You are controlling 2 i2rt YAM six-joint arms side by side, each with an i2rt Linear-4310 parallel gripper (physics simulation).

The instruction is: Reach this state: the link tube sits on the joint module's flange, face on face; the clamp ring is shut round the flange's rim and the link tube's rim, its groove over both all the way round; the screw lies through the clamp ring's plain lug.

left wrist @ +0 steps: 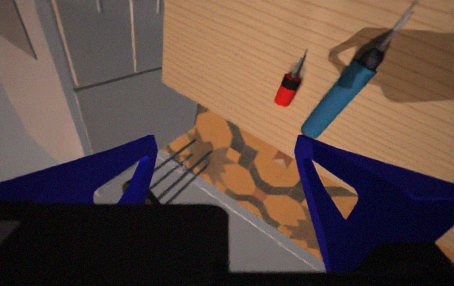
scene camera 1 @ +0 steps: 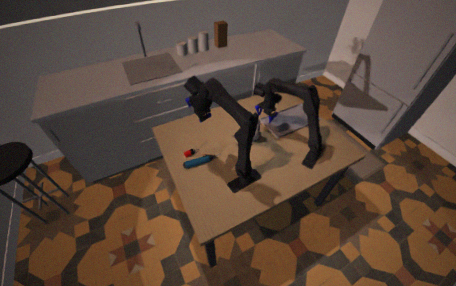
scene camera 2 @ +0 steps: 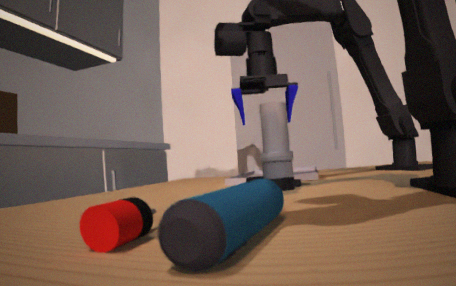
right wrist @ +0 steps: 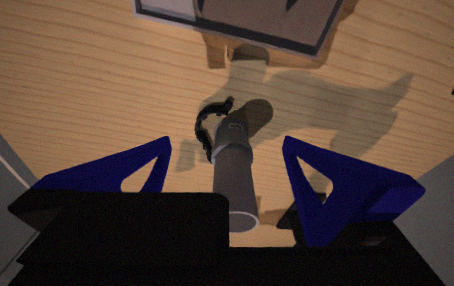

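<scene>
The grey link tube stands upright on the grey joint module, end to end at the rim. The black clamp ring is spread open in a C low beside the module, not round the rims. The screw cannot be made out. My right gripper is open and empty, pointing down; its fingertips are level with the tube's upper part in scene camera 2, and the tube shows between them in the right wrist view. My left gripper is open and empty, high over the table's far left part.
A blue-handled screwdriver and a small red-handled screwdriver lie near the table's left edge. A shallow tray lies past the module. A counter runs behind the table.
</scene>
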